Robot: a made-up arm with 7 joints.
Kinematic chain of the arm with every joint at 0, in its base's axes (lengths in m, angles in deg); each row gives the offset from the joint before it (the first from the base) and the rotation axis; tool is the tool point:
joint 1: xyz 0 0.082 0 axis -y
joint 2: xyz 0 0.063 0 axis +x
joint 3: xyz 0 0 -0.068 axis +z
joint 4: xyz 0 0 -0.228 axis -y
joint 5: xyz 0 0 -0.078 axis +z
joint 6: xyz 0 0 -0.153 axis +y
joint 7: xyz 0 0 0 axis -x
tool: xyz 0 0 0
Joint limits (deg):
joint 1: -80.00..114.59
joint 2: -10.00..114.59
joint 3: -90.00..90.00
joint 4: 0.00..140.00
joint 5: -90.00..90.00
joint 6: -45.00..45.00
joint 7: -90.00..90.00
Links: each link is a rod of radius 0.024 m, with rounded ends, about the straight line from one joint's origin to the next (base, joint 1, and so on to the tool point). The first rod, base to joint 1, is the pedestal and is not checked.
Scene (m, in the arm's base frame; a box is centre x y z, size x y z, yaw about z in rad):
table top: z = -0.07
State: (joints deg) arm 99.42 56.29 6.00 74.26 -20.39 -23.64 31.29
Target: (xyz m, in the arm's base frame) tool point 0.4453 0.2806 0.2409
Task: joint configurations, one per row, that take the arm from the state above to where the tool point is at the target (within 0.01 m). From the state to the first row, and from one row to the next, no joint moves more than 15 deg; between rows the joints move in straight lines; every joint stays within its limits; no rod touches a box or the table.
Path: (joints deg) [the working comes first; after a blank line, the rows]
Joints at the target: 112.95 14.86 2.12 12.06 -20.39 -23.64 31.29
Straight joint move there: clear.

1: 102.13 48.00 5.22 61.82 -20.39 -23.64 31.29
2: 104.83 39.72 4.45 49.38 -20.39 -23.64 31.29
3: 107.54 31.43 3.67 36.94 -20.39 -23.64 31.29
4: 110.24 23.15 2.90 24.50 -20.39 -23.64 31.29
5: 112.95 14.86 2.12 12.06 -20.39 -23.64 31.29

